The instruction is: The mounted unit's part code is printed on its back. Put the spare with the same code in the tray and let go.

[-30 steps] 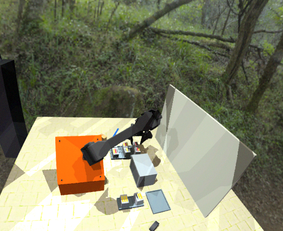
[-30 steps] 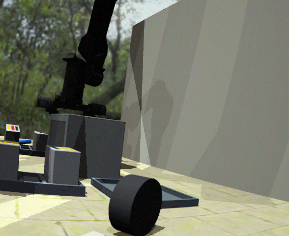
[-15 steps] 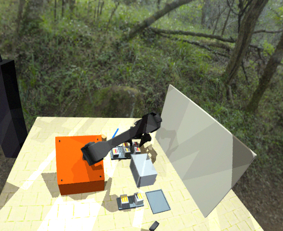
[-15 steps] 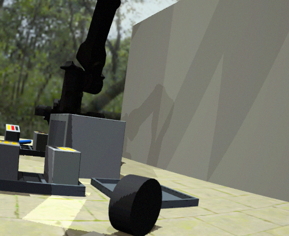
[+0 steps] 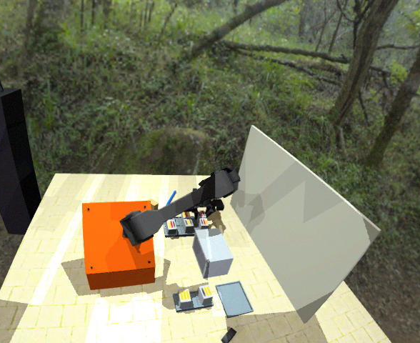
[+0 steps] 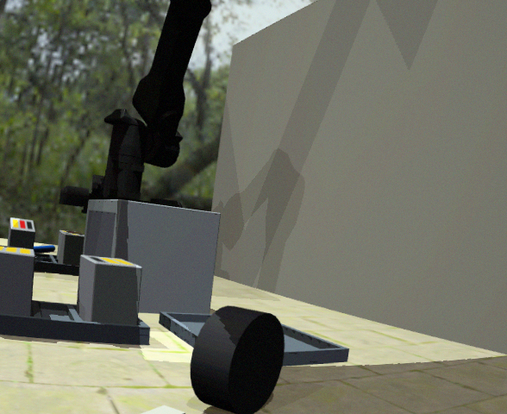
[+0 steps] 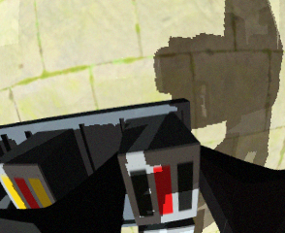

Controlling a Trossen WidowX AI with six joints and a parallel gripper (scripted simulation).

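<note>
Right now the flat tray is 410 mm to the right of my gripper tip, 50 mm ahead of it and 10 mm below it. From my gripper tip the other things lie so: grey mounted unit (220 mm to the right, 30 mm above); blue pen (180 mm to the left, 120 mm behind, 10 mm below); red striped spare (70 mm behind, 20 mm above, 10 mm to the right).
</note>
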